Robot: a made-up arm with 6 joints.
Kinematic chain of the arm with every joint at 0, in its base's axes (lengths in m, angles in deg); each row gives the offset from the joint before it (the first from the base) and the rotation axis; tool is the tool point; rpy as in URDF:
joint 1: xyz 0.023 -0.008 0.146 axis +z
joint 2: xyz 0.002 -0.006 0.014 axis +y
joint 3: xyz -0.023 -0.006 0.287 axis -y
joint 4: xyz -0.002 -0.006 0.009 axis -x
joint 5: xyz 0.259 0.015 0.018 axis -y
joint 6: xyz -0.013 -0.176 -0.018 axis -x
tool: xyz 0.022 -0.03 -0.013 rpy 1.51 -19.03 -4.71
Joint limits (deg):
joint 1: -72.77..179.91
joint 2: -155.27..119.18
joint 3: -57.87..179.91
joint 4: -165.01..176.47
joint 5: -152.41..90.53
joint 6: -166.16..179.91
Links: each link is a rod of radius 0.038 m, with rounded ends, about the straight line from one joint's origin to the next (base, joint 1, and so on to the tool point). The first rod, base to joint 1, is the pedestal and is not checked.
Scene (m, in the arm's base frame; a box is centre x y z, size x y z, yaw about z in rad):
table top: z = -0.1
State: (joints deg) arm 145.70 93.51 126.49 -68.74 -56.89 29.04
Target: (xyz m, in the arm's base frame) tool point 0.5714 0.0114 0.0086
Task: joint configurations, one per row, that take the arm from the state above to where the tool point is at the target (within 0.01 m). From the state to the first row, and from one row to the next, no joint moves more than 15 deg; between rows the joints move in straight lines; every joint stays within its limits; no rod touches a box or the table.
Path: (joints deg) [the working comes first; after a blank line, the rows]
Joints at the target: 21.89 119.18 131.82 -29.87 -68.90 15.58
Straight joint move there: clear.

1: 131.94 96.36 127.08 -64.42 -58.22 27.54
2: 118.19 99.21 127.67 -60.10 -59.56 26.05
3: 104.43 102.07 128.27 -55.78 -60.89 24.55
4: 90.67 104.92 128.86 -51.46 -62.23 23.06
5: 76.92 107.77 129.45 -47.15 -63.56 21.56
6: 63.16 110.62 130.04 -42.83 -64.90 20.07
7: 49.40 113.48 130.64 -38.51 -66.23 18.57
8: 35.65 116.33 131.23 -34.19 -67.56 17.08
9: 21.89 119.18 131.82 -29.87 -68.90 15.58

